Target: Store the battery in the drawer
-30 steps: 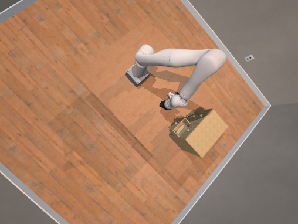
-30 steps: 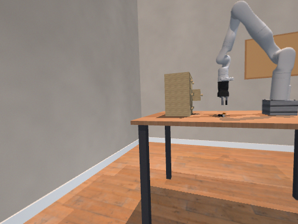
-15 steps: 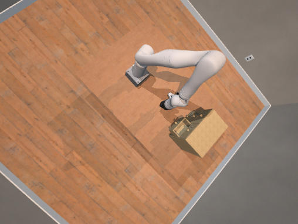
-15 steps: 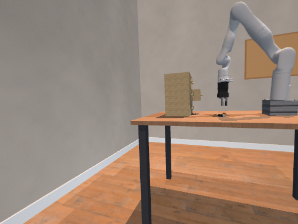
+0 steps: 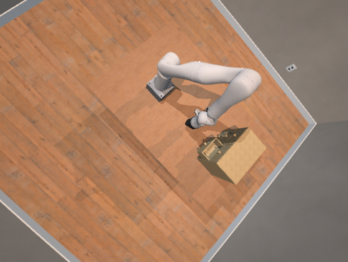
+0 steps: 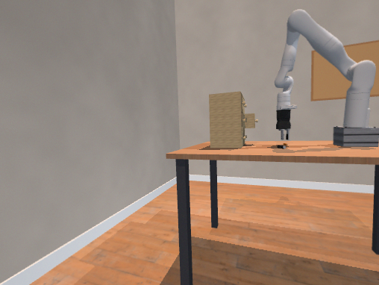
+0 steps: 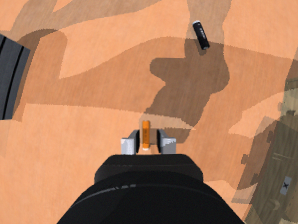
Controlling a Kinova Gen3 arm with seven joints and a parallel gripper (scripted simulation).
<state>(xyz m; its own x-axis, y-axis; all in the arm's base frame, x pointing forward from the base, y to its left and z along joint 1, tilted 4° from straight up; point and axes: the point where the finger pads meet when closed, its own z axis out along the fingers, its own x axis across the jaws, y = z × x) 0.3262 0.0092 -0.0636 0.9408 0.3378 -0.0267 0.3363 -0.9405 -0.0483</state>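
My gripper is now 40 mm above the AAA battery. Also, from my hand: black battery 30 mm ahead, 180 mm to the left, 40 mm below; then drawer 250 mm ahead, 40 mm to the right, 80 mm above.
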